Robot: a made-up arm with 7 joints.
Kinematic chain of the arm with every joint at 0, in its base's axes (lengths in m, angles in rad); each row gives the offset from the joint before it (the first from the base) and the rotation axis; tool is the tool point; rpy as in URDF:
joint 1: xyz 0 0 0.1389 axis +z
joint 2: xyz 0 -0.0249 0.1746 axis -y
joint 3: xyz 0 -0.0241 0.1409 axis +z
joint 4: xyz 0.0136 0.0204 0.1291 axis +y
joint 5: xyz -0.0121 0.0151 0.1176 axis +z
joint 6: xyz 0 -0.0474 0.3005 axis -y
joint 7: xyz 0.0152 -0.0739 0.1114 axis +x
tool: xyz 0 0 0 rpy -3.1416 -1.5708 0
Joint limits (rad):
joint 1: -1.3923..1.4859
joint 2: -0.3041..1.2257
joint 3: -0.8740..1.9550
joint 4: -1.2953..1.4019
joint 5: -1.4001..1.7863
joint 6: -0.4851..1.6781
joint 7: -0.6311..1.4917
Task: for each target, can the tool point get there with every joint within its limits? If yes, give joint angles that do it. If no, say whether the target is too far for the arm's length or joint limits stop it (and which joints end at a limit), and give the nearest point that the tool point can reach.
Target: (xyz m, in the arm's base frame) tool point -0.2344 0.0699 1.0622
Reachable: yes | joints 0.2391 0.2519 1.5888 0.5839 -0.9404 0.7289 0.9938
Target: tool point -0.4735 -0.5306 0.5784
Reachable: yes | joints 0.4036 0.7713 0.5645 -0.9143 0.4309 -0.0594 -0.4243
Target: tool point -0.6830 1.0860 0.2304
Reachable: no: too far | nearest point -0.4217 0.6705 0.3194 | short by 0.499 m
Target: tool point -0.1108 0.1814 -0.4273
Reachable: no: joint limits stop it (at a limit: joint 2, joint 4) | nearest point -0.2110 0.3455 -0.0758 | short by 0.401 m
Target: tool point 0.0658 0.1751 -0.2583
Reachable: no: joint limits stop it (at a limit: joint 1, joint 2, joint 4) | nearest point -0.0034 0.3720 -0.0400 | short by 0.302 m
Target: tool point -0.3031 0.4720 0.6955
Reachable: yes | joints -0.4501 1.0386 1.6791 0.8273 0.5799 1.3158 -0.0307
